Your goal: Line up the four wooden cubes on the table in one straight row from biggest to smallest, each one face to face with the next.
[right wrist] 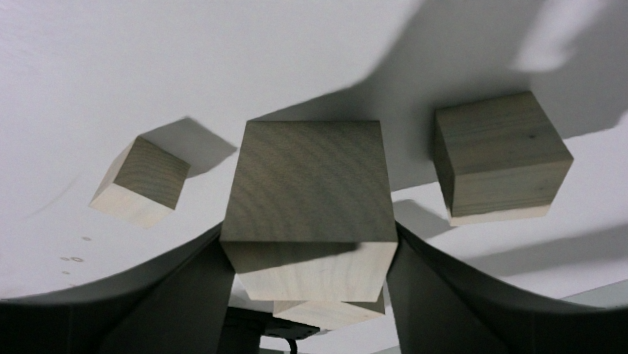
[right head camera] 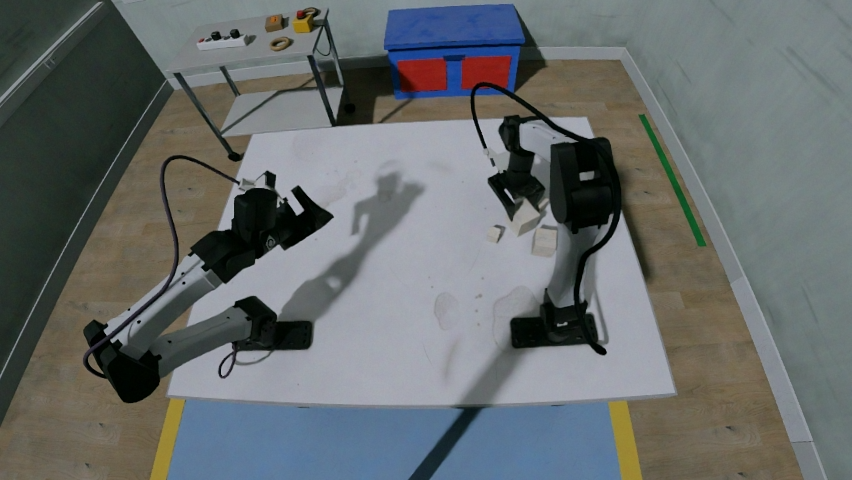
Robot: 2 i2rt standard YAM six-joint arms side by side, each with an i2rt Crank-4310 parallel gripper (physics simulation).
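Frame: origin at the left arm's base, x ahead, y left, z up, level; centimetres.
Where they show: left gripper, fingertip midpoint: (right head camera: pixel 319 223); right gripper, fingertip midpoint: (right wrist: pixel 311 219) (right head camera: pixel 520 215); left arm's base, origin of the base link: (right head camera: pixel 272 336); right arm's base, origin of the base link: (right wrist: pixel 237 316) (right head camera: pixel 553 331).
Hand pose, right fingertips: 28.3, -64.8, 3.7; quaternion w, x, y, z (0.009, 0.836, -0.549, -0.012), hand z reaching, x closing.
Each offset is from my right fingertips to the top centre of the thing, as dx, dy, dz. Level surfaces: height alone.
My right gripper (right head camera: pixel 526 208) (right wrist: pixel 311 219) is shut on the biggest wooden cube {-0.4, -0.2, +2.5} (right head camera: pixel 524 219) (right wrist: pixel 307 182), with a finger on each side. Whether this cube touches the table is unclear. The smallest cube {-4.1, +7.8, -0.8} (right head camera: pixel 494 233) (right wrist: pixel 150 172) lies apart, to its left in both views, turned at an angle. Another cube {-8.2, -4.7, +1.5} (right head camera: pixel 544 241) (right wrist: pixel 330 314) lies on the front side of the held cube, partly hidden behind it in the right wrist view. A further cube {+4.9, -6.1, +0.1} (right head camera: pixel 543 203) (right wrist: pixel 502 160) lies apart at the right in the right wrist view, mostly hidden in the head view. My left gripper (right head camera: pixel 314 209) is raised at the left, its opening unclear.
The white table {dz -3.7} (right head camera: pixel 381 369) bears both arms' bases. The right forearm (right head camera: pixel 581 184) hangs over the table just right of the cubes. A grey cart (right head camera: pixel 199 101) and a blue chest (right head camera: pixel 454 26) stand behind the table.
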